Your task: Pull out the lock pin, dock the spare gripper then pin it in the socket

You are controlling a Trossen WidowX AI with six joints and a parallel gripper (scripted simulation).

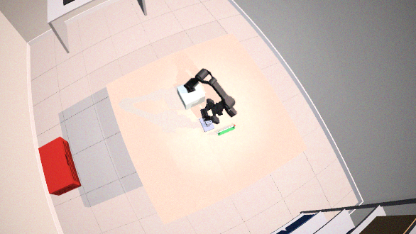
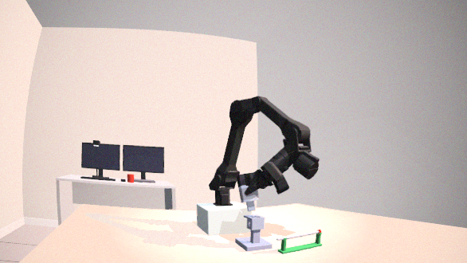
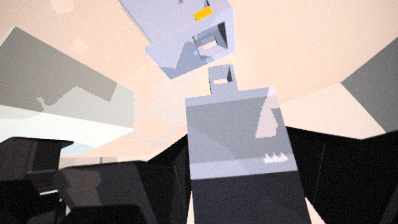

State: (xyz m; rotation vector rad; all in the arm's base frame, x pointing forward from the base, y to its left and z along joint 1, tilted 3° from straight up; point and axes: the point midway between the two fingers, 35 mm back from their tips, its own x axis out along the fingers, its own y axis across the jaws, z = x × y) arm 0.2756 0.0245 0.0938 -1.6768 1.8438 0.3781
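My gripper tip is 150 mm to the right of the green rack, 140 mm above it and 100 mm short of it. From my gripper tip the other things lie so: socket (120 mm below, 40 mm to the left); spare gripper (10 mm to the left, 10 mm above).
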